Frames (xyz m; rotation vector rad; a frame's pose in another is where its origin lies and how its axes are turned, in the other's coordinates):
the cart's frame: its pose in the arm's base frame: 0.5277 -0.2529 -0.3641 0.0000 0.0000 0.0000
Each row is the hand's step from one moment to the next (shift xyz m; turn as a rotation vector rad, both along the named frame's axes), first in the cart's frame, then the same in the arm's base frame.
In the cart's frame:
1: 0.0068 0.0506 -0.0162 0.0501 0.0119 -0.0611
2: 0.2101 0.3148 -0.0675 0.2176 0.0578 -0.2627
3: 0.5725 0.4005 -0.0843 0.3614 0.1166 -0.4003
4: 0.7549 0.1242 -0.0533 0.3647 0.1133 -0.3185
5: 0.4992 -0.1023 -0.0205 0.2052 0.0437 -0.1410
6: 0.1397 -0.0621 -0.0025 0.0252 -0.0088 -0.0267
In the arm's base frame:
1: 0.0068 0.0506 -0.0162 0.0501 0.0119 -0.0611
2: 0.2101 0.3148 -0.0675 0.2176 0.0578 -0.2627
3: 0.5725 0.4005 -0.0843 0.3614 0.1166 -0.4003
4: 0.7549 0.1242 -0.0533 0.3647 0.1133 -0.3185
5: 0.4992 -0.1023 -0.0205 0.2052 0.0437 -0.1410
6: 0.1397 -0.0621 -0.0025 0.0252 -0.0088 -0.0267

